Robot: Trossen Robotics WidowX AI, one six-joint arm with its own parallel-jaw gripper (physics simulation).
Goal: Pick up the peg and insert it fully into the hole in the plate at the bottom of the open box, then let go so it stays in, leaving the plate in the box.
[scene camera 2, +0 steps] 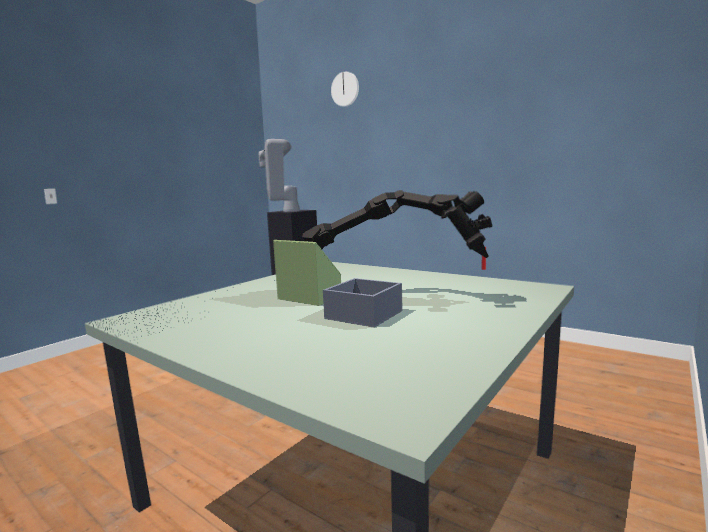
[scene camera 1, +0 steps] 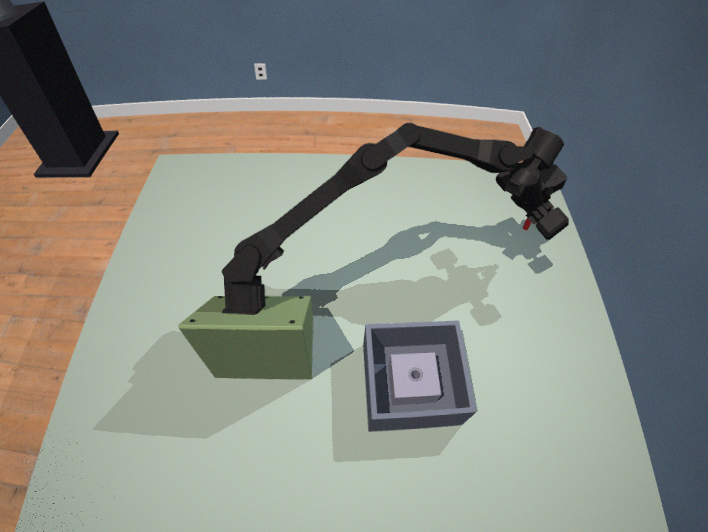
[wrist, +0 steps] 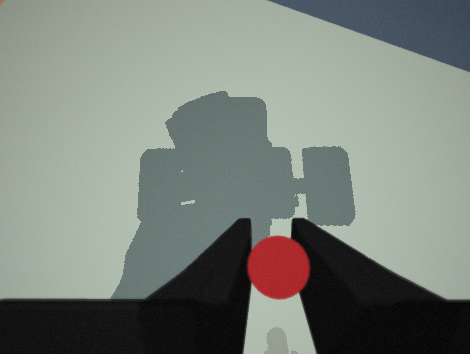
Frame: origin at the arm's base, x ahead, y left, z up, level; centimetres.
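Seen in the pictures: gripper, fingertip midpoint: (scene camera 2: 487, 256) (scene camera 1: 534, 213) (wrist: 270, 230); arm's base, link origin: (scene camera 2: 305, 256) (scene camera 1: 244, 309).
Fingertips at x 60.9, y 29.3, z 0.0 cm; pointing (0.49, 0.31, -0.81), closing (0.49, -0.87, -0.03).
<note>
Offsets run from my fingertips to a thing's middle. "*": to the spot under its first point. Level surfaces: height alone.
The red peg {dx -1.0, dy -0.6, dz -0.5 cm} (scene camera 1: 526, 224) (scene camera 2: 483, 263) (wrist: 278, 267) is held roughly upright, its lower end above the table. My gripper (scene camera 1: 528, 217) (scene camera 2: 484, 252) (wrist: 270, 230) is shut on it near the far right part of the table; in the wrist view the peg's round end shows between the two fingers. The open grey box {dx -28.1, dy -35.7, dz -11.4 cm} (scene camera 1: 423, 422) (scene camera 2: 347, 307) stands on the table, well apart from the gripper. The pale square plate {dx -28.1, dy -35.7, dz -12.8 cm} (scene camera 1: 403, 386) lies on the box's floor, with a round hole {* dx -27.6, dy -35.0, dz -12.3 cm} (scene camera 1: 416, 374) in its middle. The plate is hidden in scene camera 2.
The arm reaches from the green base block (scene camera 1: 260, 351) (scene camera 2: 296, 271), which stands left of the box. The box's four walls rise around the plate. The pale green table {dz -16.3 cm} (scene camera 1: 515, 457) (scene camera 2: 343, 377) has an edge close beyond the gripper. A dark pedestal (scene camera 1: 51, 85) (scene camera 2: 293, 223) stands on the floor behind.
</note>
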